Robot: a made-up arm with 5 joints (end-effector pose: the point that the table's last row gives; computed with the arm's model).
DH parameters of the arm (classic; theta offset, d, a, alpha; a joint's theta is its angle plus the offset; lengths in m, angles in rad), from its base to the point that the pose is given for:
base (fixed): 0.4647 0 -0.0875 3.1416
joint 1: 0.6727 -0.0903 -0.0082 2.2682
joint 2: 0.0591 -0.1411 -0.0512 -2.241
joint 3: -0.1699 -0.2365 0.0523 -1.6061
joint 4: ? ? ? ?
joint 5: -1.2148 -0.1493 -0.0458 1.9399
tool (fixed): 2.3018 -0.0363 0 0
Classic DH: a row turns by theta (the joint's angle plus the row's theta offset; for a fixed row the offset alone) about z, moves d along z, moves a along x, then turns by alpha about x.
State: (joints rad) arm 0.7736 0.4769 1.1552 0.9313 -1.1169
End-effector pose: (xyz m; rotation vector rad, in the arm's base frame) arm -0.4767 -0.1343 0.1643 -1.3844 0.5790 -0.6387
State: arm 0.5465 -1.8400 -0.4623 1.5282 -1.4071
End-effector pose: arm -0.4521 -0.0777 0.1126 2.3237 0.7055 1.2437
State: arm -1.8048 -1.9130 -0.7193 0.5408 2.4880
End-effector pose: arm 0.1558 -0.3852 -0.0046 -1.7493 0.0185 -1.4172
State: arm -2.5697 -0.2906 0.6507 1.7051 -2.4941
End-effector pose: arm 0.3799 0.1616 0.0883 -0.7983 -1.4956 0.0343
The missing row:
joint 4: -1.5309 0.2988 0.0313 -1.5708
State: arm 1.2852 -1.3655 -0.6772 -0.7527 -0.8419
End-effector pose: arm -0.3535 0.2884 0.1152 -0.8574 0.5835 -0.7859
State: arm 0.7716 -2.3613 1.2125 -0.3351 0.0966
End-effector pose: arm 0.1247 0.0572 -0.2121 0.8245 2.1631 1.6425
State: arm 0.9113 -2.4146 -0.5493 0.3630 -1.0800
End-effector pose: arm -0.3190 0.1302 -0.1483 -2.5485 0.2312 -1.6263
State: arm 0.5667 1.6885 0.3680 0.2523 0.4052
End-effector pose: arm -0.0255 -0.4148 0.0484 1.1797 0.2567 0.3223
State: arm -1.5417 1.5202 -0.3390 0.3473 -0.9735
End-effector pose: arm 0.1557 0.1611 -0.1310 -0.3849 -0.3283 -2.7145
